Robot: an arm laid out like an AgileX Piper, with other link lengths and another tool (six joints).
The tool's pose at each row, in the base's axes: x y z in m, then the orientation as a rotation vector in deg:
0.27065 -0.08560 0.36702 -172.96 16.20 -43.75
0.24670 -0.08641 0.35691 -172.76 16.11 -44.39
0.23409 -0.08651 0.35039 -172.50 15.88 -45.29
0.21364 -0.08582 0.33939 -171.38 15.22 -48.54
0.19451 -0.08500 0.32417 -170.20 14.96 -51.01
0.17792 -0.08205 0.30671 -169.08 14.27 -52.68
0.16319 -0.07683 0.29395 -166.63 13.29 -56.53
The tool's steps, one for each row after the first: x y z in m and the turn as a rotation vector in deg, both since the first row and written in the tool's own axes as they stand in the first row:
-0.02531 0.00548 -0.00240 0.09 0.42 -0.04
-0.03926 0.00812 -0.00262 0.23 1.01 -0.16
-0.06223 0.01158 -0.00262 0.80 3.17 -0.45
-0.08607 0.01494 0.00171 1.43 4.86 -0.44
-0.10914 0.01590 0.00915 2.26 6.03 -0.66
-0.12881 0.01403 0.01327 3.82 8.77 -0.86

